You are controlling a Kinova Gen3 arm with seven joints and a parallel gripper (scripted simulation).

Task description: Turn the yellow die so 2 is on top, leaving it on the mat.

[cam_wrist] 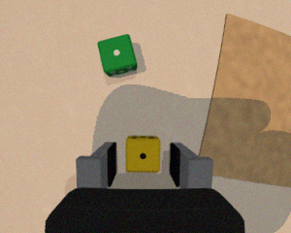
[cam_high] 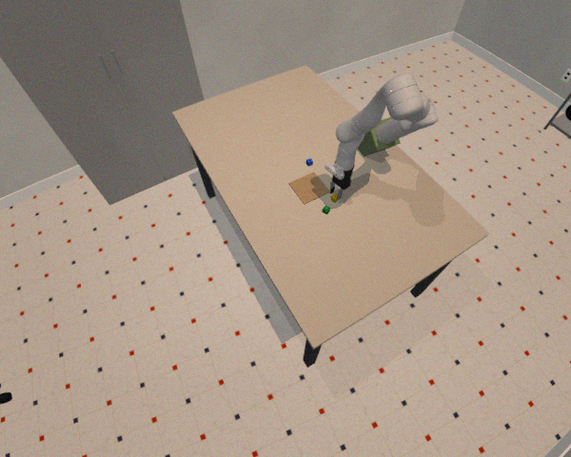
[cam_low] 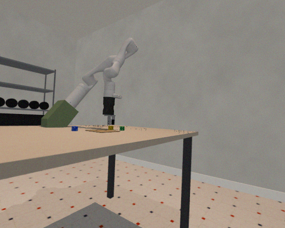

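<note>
The yellow die lies 40 mm below my hand. Round my hand: blue die 240 mm to the right, 40 mm below, 20 mm ahead; brown mat 100 mm to the right, 80 mm ahead, 50 mm below; green die 60 mm ahead, 50 mm to the left, 40 mm below.
</note>
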